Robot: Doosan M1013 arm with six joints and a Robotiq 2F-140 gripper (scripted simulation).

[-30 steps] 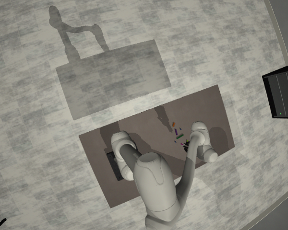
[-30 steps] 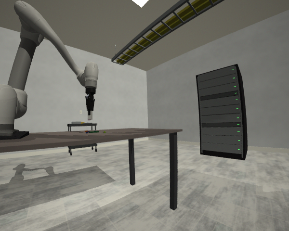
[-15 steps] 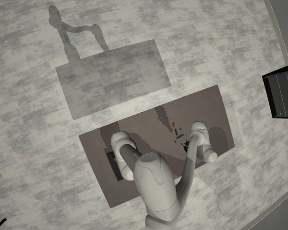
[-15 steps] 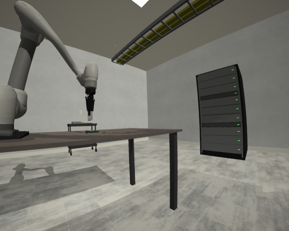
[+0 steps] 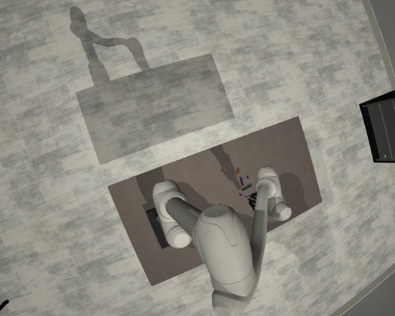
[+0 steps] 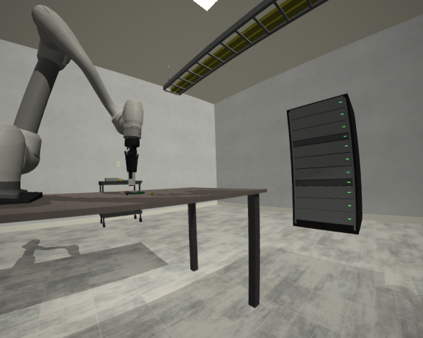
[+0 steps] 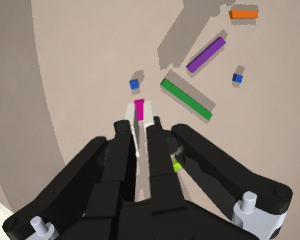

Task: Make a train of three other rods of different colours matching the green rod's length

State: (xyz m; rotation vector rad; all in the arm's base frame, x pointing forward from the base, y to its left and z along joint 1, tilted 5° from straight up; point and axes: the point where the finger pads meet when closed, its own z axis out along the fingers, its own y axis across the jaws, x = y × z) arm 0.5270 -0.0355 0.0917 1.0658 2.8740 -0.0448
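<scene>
Now: hand 8 cm above the green rod, 4 cm to the right of it and 4 cm short of it. The rest, counted from my hand: magenta rod 3 cm below; lime rod 9 cm ahead, 8 cm below, 5 cm to the right; purple rod 10 cm to the left, 8 cm below, 2 cm ahead.
</scene>
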